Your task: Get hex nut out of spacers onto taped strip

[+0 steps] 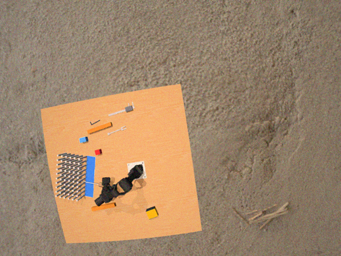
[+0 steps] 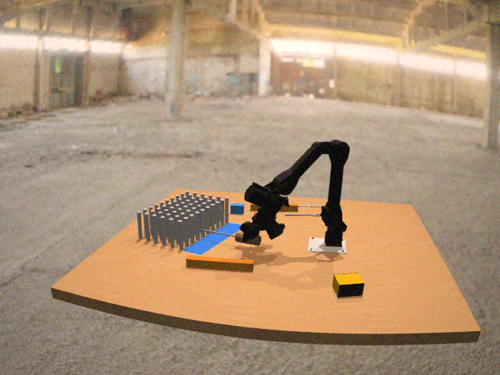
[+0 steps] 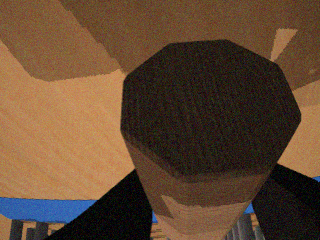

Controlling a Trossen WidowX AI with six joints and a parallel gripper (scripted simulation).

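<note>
My gripper tip is 13 cm short of the blue taped strip, 8 cm to the left of it and 3 cm above it. The rest, counted from my gripper tip: hex nut: 30 cm ahead, 9 cm to the right, 3 cm below; then red cube: 28 cm to the right, 1 cm below, 1 cm behind; then wooden-handled rod tool: 9 cm ahead, 3 cm to the right.
</note>
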